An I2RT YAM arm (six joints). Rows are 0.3 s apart.
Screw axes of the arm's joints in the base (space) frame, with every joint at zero. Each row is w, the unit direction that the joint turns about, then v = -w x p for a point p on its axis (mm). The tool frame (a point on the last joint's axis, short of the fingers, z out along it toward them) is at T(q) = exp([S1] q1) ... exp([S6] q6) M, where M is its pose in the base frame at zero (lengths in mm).
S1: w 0 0 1 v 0.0 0.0 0.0
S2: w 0 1 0 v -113.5 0.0 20.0
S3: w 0 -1 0 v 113.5 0.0 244.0
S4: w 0 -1 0 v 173.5 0.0 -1.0
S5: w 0 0 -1 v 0.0 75.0 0.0
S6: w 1 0 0 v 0.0 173.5 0.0
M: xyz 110.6 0.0 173.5 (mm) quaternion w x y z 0.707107 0 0.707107 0
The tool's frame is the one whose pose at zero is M.
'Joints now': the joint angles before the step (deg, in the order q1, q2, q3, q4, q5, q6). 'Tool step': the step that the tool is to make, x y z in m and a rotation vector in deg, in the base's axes. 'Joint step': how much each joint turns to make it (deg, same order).
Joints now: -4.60 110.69 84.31 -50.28 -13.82 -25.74
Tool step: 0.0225 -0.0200 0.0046 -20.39 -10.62 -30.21
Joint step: -0.07 0.59 0.01 13.01 28.72 21.62
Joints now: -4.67 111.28 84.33 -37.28 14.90 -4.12
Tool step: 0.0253 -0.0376 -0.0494 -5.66 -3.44 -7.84
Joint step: -4.14 8.70 0.00 12.50 6.34 0.90
